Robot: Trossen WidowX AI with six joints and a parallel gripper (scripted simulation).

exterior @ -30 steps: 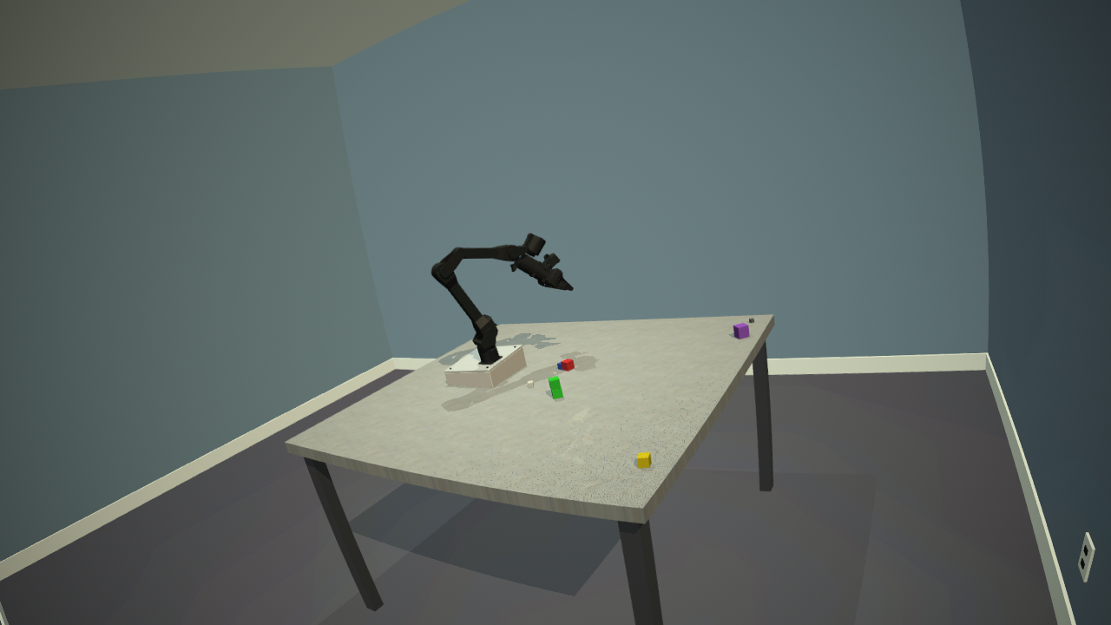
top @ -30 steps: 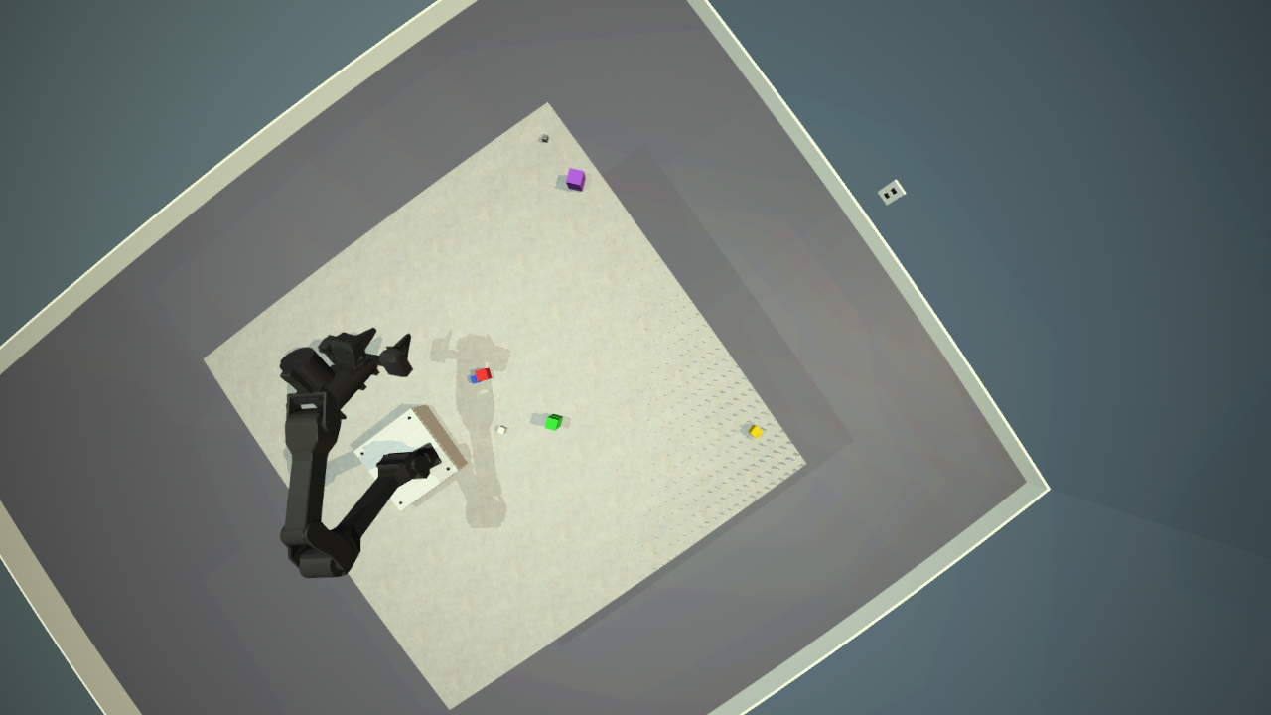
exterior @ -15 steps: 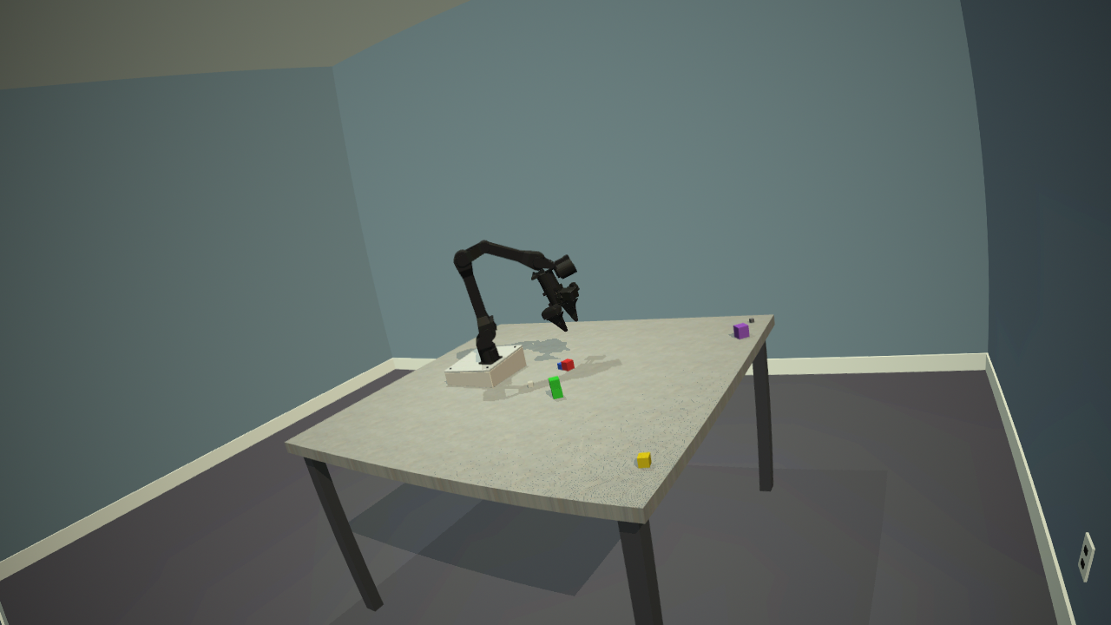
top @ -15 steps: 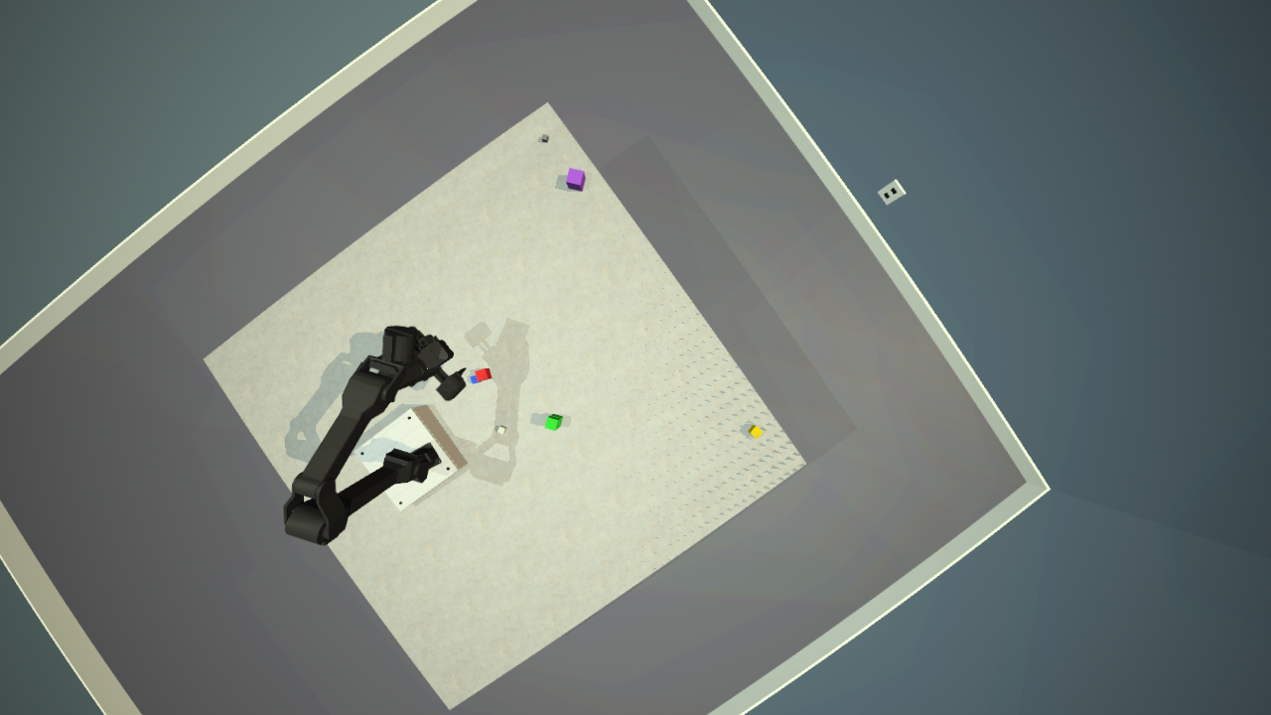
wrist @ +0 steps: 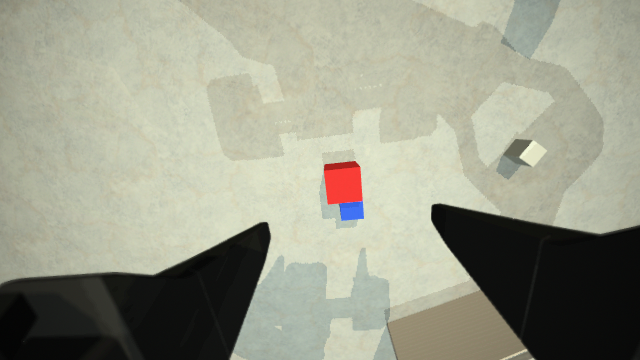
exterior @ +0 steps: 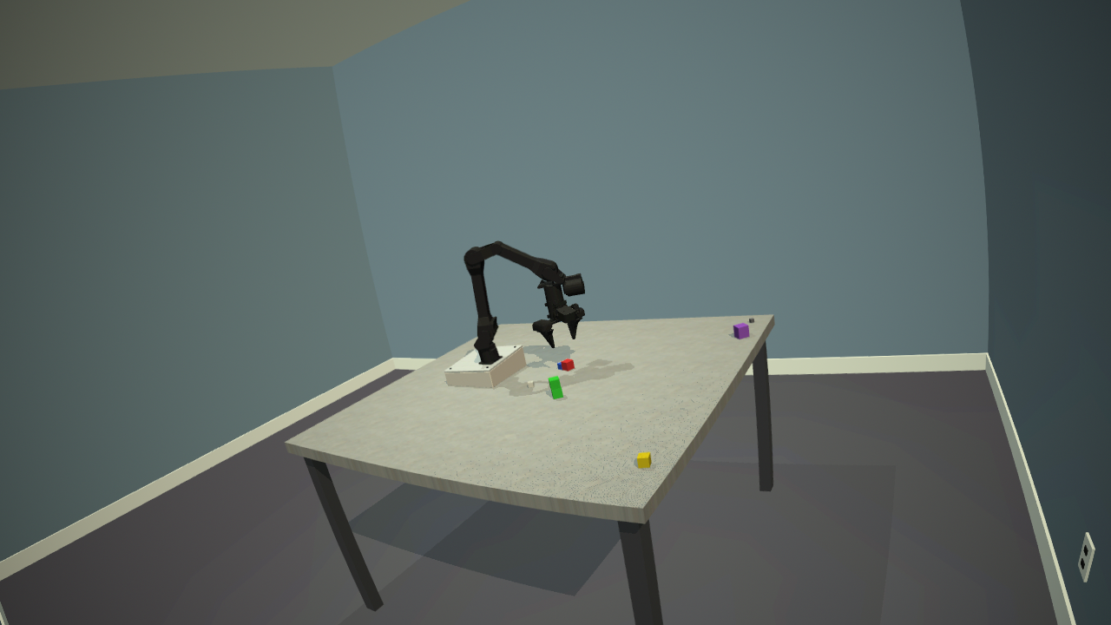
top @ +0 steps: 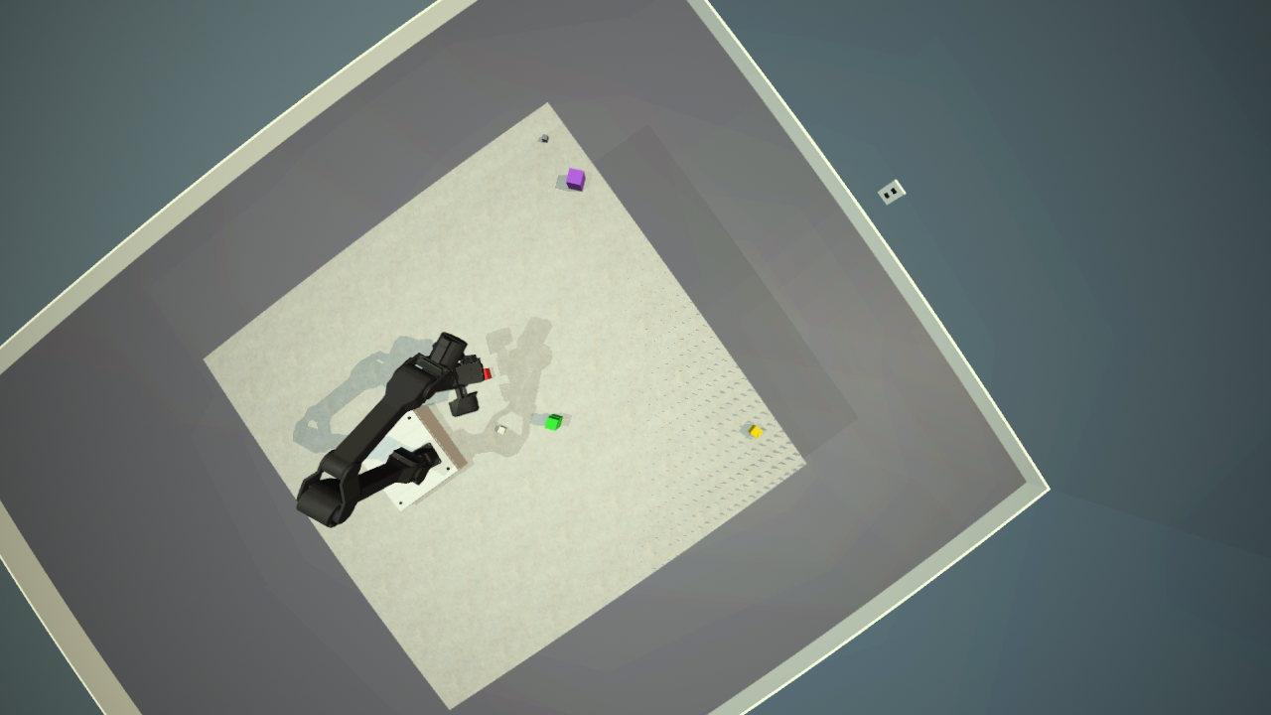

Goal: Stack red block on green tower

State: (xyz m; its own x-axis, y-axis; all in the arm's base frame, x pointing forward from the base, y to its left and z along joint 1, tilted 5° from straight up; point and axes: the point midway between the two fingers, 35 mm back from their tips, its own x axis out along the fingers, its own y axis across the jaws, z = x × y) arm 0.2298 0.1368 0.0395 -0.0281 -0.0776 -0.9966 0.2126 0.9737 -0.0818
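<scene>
Now: gripper tip 8 cm above the red block. Round my gripper tip: tiny grey cube (48 cm ahead, 52 cm to the left, 8 cm below); then purple block (50 cm ahead, 36 cm to the left, 7 cm below); then blue block (3 cm behind, 8 cm below).
</scene>
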